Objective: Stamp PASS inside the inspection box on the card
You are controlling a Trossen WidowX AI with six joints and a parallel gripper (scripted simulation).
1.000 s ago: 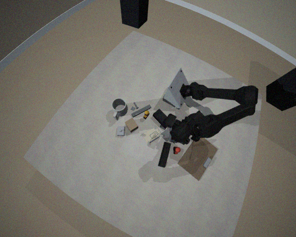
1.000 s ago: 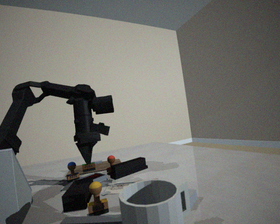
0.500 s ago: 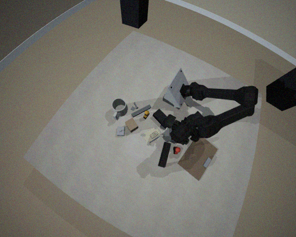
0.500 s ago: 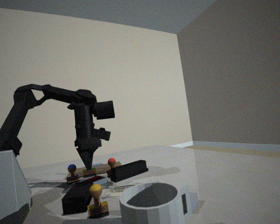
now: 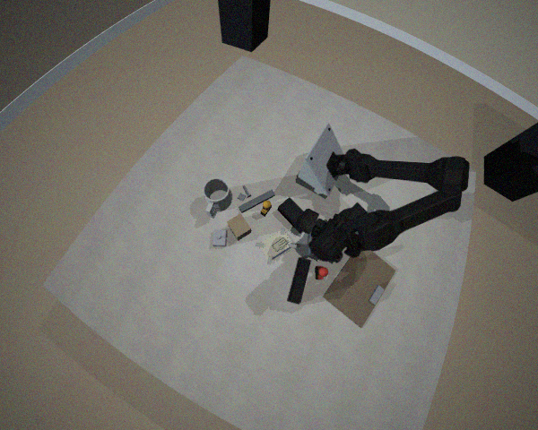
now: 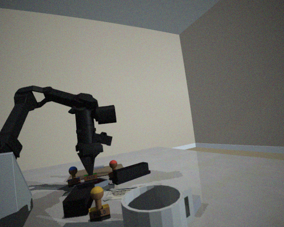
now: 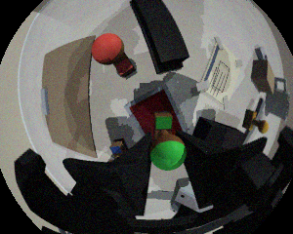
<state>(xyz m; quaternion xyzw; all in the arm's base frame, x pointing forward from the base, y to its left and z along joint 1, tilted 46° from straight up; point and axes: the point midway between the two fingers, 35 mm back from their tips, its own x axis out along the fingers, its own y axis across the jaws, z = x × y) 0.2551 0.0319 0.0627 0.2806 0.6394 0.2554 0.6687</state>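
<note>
My gripper tip is 4 cm above the red ink pad. From my gripper tip the other things lie so: red-knobbed stamp (9 cm ahead, 4 cm to the left, 2 cm below); then blue-knobbed stamp (7 cm to the left, 5 cm behind, 2 cm below); then green-knobbed stamp (right at my gripper tip).
</note>
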